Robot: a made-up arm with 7 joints.
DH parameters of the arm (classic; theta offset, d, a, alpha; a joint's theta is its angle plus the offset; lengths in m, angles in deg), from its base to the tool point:
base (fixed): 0 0 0 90
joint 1: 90 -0.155 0 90
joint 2: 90 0 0 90
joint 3: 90 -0.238 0 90
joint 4: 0 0 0 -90
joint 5: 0 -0.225 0 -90
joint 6: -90 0 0 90
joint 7: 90 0 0 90
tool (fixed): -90 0 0 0
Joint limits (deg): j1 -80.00..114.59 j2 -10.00..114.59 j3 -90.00..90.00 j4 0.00..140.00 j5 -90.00..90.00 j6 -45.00..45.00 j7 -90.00..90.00
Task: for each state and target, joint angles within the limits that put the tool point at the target. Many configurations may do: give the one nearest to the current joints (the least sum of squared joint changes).
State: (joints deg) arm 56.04 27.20 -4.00 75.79 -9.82 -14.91 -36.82
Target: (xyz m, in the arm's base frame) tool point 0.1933 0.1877 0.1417
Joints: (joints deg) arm 70.12 23.47 -6.65 117.08 -9.82 -14.91 -36.82
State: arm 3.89 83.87 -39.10 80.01 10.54 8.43 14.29
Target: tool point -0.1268 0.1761 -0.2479
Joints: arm -38.57 54.27 -75.16 105.87 10.54 8.43 14.29
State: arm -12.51 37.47 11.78 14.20 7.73 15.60 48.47
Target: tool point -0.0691 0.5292 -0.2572
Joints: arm -26.86 53.36 14.54 14.51 7.73 15.60 48.47
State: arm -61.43 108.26 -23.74 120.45 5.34 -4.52 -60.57
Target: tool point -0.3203 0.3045 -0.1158
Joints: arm -80.00 58.36 -74.26 73.13 5.34 -4.52 -60.57
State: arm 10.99 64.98 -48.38 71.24 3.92 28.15 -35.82
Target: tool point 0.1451 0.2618 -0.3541
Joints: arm 5.47 41.80 -56.08 61.82 3.92 28.15 -35.82
